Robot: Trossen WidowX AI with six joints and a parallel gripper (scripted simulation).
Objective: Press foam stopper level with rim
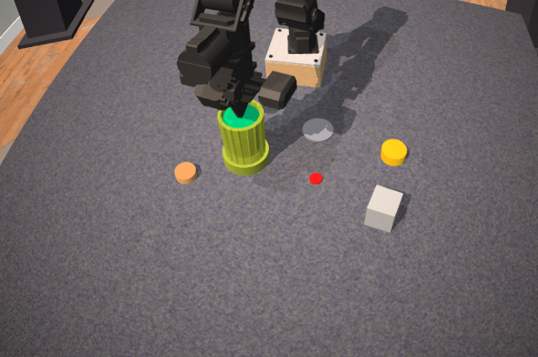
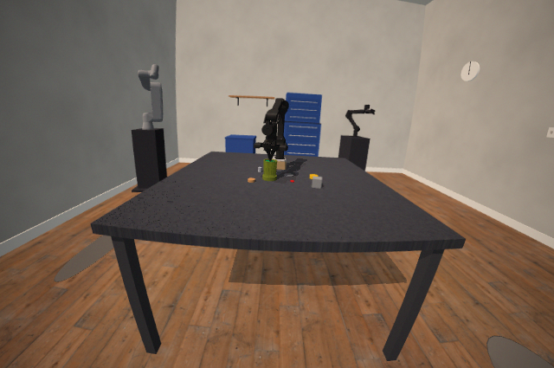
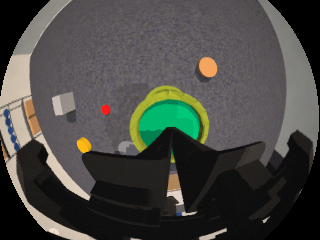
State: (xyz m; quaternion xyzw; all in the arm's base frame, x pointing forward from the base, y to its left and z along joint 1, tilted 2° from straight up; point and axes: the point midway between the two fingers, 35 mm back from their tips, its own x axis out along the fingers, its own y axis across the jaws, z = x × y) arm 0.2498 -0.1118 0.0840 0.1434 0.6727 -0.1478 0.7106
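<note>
Now: the green foam stopper 50 mm below my hand. The rest, counted from my hand: red dot 140 mm below, 120 mm to the left, 60 mm ahead; grey disc 140 mm below, 130 mm to the left, 60 mm behind; orange disc 130 mm below, 110 mm to the right, 40 mm ahead.
</note>
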